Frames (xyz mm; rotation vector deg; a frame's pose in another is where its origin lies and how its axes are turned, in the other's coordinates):
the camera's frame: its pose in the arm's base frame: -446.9 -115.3 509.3 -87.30 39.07 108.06
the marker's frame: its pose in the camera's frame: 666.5 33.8 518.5 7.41 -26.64 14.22
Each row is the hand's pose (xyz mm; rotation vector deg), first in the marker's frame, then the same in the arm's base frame.
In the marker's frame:
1: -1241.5 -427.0 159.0 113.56 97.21 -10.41
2: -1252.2 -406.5 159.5 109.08 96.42 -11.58
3: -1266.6 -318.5 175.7 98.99 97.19 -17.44
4: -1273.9 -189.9 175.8 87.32 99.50 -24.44
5: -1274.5 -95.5 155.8 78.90 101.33 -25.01
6: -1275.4 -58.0 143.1 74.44 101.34 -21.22
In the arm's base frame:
1: 51.6 328.7 866.0 -65.99 137.54 -36.83
2: 43.1 312.6 880.2 -69.30 135.76 -32.26
3: -17.4 262.9 926.0 -78.15 128.49 -25.83
4: -104.5 178.1 968.5 -88.64 118.89 -20.88
5: -163.4 103.3 984.1 -96.25 115.00 -16.21
6: -184.5 70.0 988.0 -100.02 116.08 -11.08

